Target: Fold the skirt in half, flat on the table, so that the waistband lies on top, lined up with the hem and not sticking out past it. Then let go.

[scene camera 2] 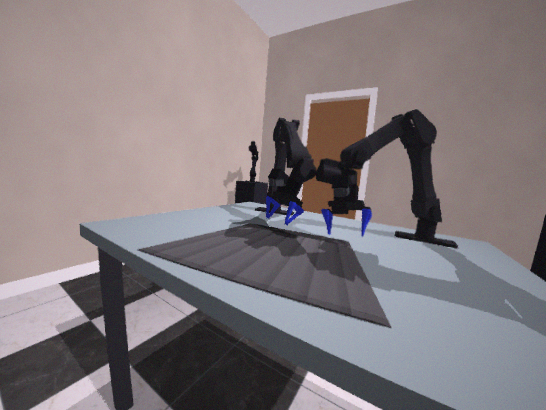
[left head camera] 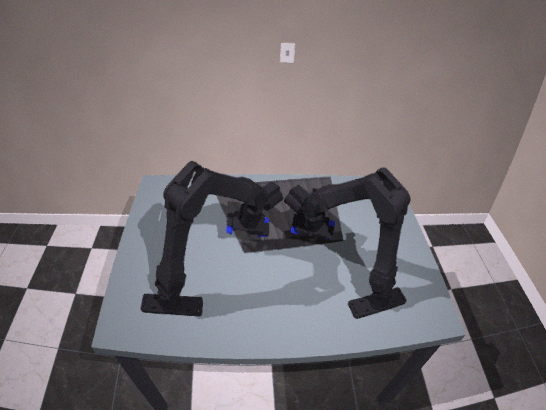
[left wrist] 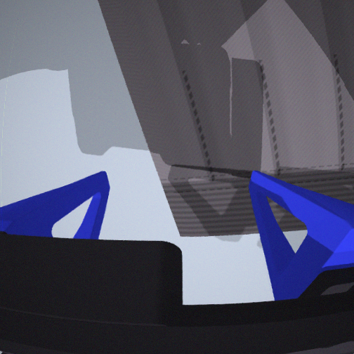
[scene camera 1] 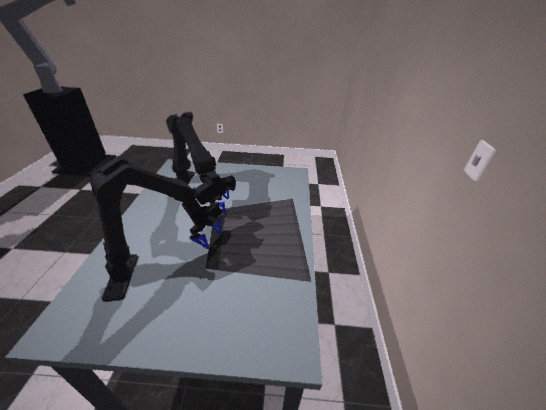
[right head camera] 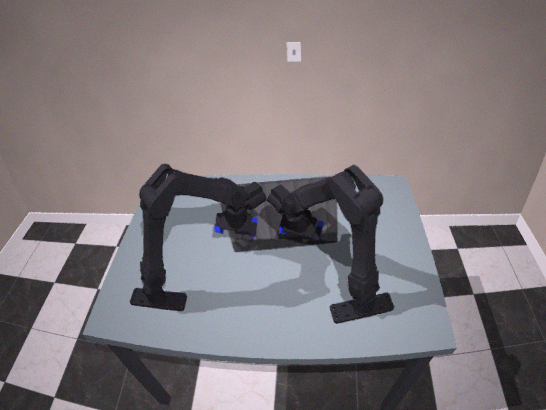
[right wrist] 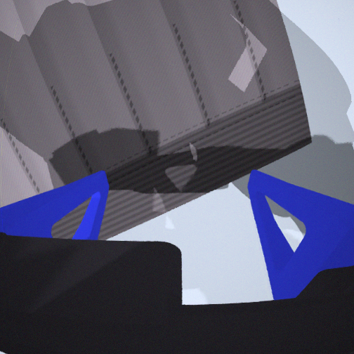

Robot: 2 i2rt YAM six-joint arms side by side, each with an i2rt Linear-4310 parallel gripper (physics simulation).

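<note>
The dark grey pleated skirt (left head camera: pixel 310 185) (right head camera: pixel 267 232) (scene camera 1: pixel 280 240) (scene camera 2: pixel 300 280) (left wrist: pixel 210 100) (right wrist: pixel 150 75) lies flat and spread out, its wide hem toward the far table edge in the head views. Its ribbed waistband (left wrist: pixel 200 220) (right wrist: pixel 225 165) is on the side nearer the arm bases. My left gripper (left head camera: pixel 247 230) (right head camera: pixel 236 227) (scene camera 1: pixel 224 200) (scene camera 2: pixel 346 233) (left wrist: pixel 178 178) is open and empty by one waistband corner. My right gripper (left head camera: pixel 313 229) (right head camera: pixel 301 229) (scene camera 1: pixel 212 240) (scene camera 2: pixel 278 220) (right wrist: pixel 177 178) is open and empty by the waistband's other part. The arms partly hide the skirt in the head views.
The pale blue table (left head camera: pixel 260 325) (right head camera: pixel 250 330) (scene camera 1: pixel 250 340) (scene camera 2: pixel 450 300) carries both arm bases (left head camera: pixel 171 305) (left head camera: pixel 377 303). The skirt's hem lies near the far table edge. A black pedestal (scene camera 1: pixel 65 125) stands beyond the table in scene camera 1.
</note>
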